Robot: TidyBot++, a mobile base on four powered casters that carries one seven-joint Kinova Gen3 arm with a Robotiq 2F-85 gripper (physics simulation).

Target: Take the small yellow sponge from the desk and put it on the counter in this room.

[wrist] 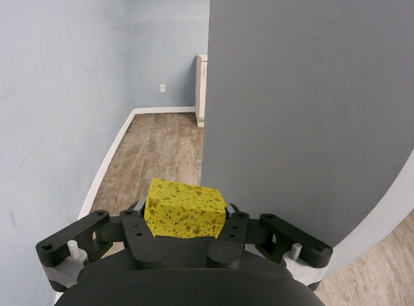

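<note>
The small yellow sponge (185,210), speckled with darker spots, is between the fingers at the bottom middle of the wrist view. My gripper (183,207) is shut on it, with one finger against its left side and one against its right side. The sponge is slightly tilted, and its lower part is hidden by the gripper. The desk does not show in this view. A white cabinet-like piece (200,92) shows in part beyond the grey wall edge; I cannot tell whether it belongs to the counter.
A pale blue wall (60,110) runs along the left. A grey wall (270,100) stands close on the right and hides much of the space behind it. Wood floor (155,145) lies in the gap between them, reaching a far wall with an outlet (162,88).
</note>
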